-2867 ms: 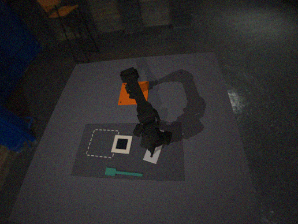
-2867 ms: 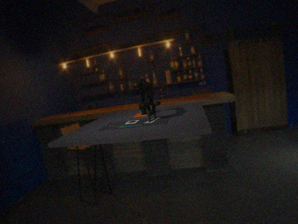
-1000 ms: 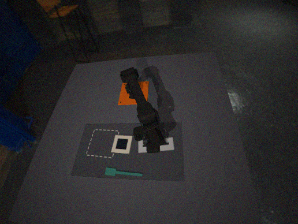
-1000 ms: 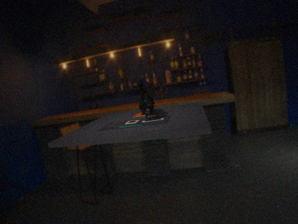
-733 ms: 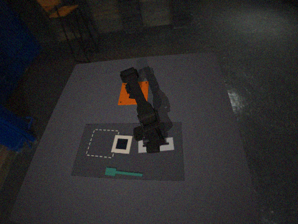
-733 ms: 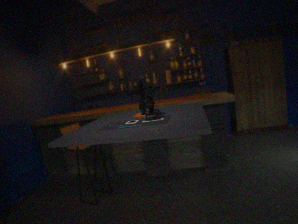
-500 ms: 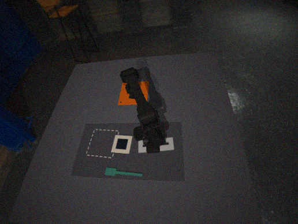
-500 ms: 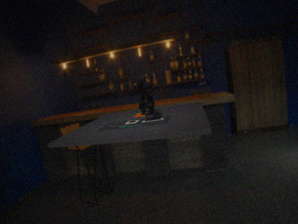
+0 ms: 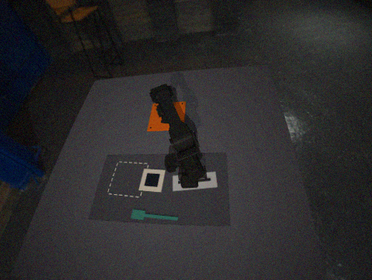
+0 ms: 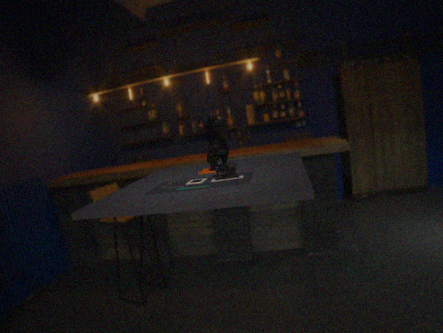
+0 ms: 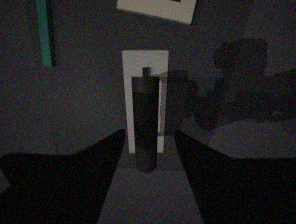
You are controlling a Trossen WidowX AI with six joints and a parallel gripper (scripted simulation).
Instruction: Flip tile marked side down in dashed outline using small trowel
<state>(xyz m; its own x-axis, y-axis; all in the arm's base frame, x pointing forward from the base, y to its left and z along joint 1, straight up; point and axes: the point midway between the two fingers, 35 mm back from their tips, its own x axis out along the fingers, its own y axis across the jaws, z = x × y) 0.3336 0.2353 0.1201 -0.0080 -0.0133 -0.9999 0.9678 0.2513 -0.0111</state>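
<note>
My gripper tip is 10 mm short of the trowel, 20 mm to the left of it and 50 mm above it. Round my gripper tip: pale tile: 40 mm ahead, 200 mm to the right, 90 mm below; dark mat: 60 mm ahead, 160 mm to the right, 110 mm below; flat teal trowel-shaped piece: 200 mm ahead, 150 mm to the right, 90 mm below.
</note>
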